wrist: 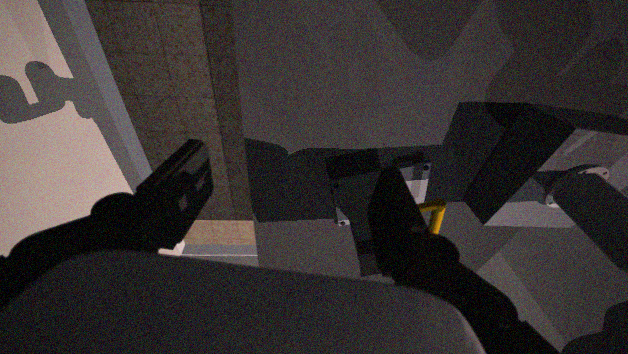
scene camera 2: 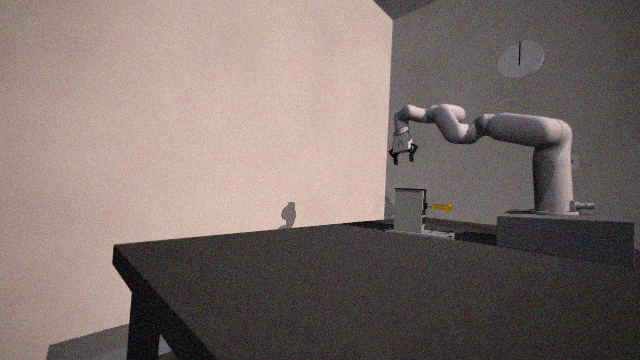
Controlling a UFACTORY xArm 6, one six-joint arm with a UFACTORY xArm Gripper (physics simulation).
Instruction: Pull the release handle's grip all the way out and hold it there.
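Observation:
The release handle's yellow grip (scene camera 2: 441, 207) (wrist: 438, 219) sticks out sideways from an upright grey housing (scene camera 2: 409, 210) (wrist: 356, 197), on the side toward the robot's base. In the wrist view it shows as a yellow bar frame, partly hidden by the right finger. The housing stands on a light base plate (scene camera 2: 442, 234) (wrist: 419, 189). My gripper (scene camera 2: 404, 161) (wrist: 293, 177) is open and empty, pointing down. It hangs well above the housing, apart from it and from the grip. In the wrist view the housing and grip lie toward the right finger.
The dark table (scene camera 2: 300, 285) carries the housing near its far edge. The grey pedestal (scene camera 2: 565, 242) of the arm stands to the right of the grip. A pale wall (scene camera 2: 200, 125) rises behind the table. Brown floor (wrist: 165, 75) shows beyond the table edge.

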